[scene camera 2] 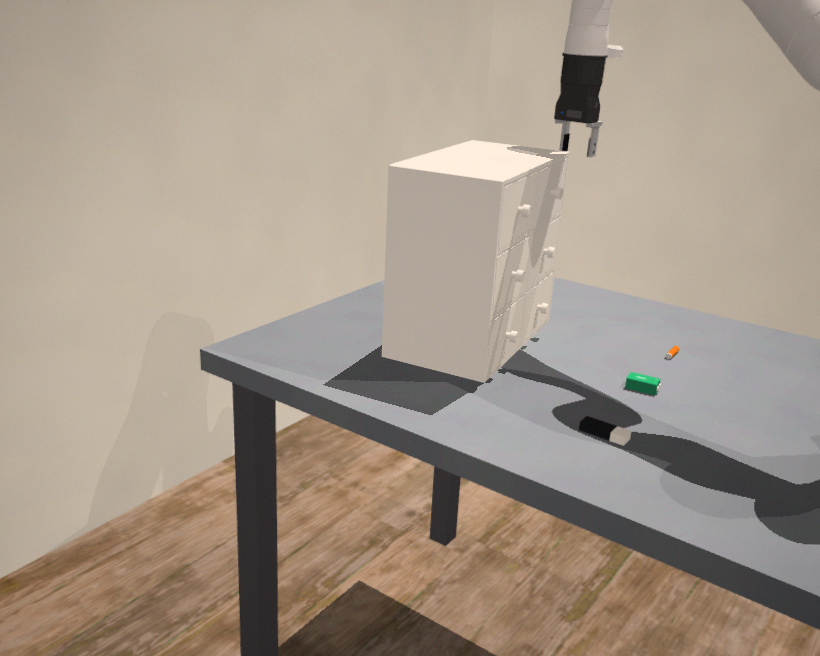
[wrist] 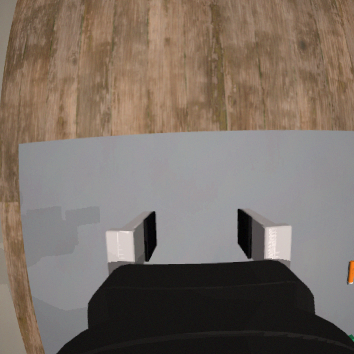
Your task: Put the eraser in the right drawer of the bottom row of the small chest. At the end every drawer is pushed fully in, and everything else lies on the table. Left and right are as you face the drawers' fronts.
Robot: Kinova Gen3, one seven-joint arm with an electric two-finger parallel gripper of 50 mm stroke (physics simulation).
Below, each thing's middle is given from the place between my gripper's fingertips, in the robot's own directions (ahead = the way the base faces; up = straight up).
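The white chest (scene camera 2: pixel 444 208) is 13 cm below my hand, 5 cm ahead of it and 32 cm to the left of it. Going by their middles, the white chest is the nearest to my hand of the things named here. Then there is the eraser (scene camera 2: pixel 592 426), which is far below my hand, far behind it and far to the left of it.
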